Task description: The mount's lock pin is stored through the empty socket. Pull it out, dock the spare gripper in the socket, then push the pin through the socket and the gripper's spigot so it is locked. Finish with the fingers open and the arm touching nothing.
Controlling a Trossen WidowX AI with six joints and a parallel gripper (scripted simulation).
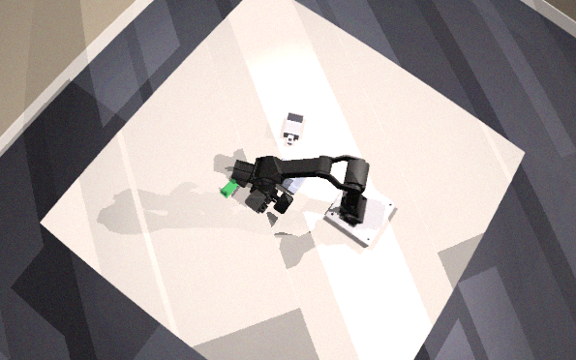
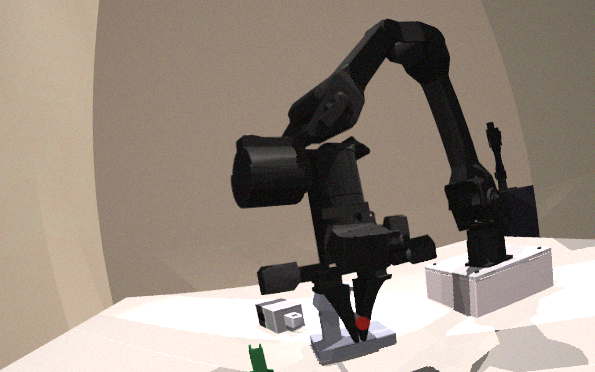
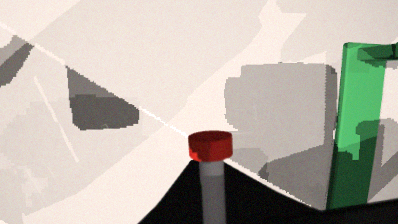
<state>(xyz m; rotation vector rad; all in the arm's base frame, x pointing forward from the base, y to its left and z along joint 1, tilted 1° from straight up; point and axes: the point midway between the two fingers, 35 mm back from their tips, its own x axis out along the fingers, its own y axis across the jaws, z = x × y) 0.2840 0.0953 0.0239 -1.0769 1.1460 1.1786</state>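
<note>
Right now the green stand is 120 mm ahead of my gripper tip, 20 mm to the right of it and 30 mm below it. The rest, counted from my gripper tip: spare gripper 40 mm ahead, 290 mm to the right, 30 mm below; grey mount 20 mm behind, 120 mm to the right.
</note>
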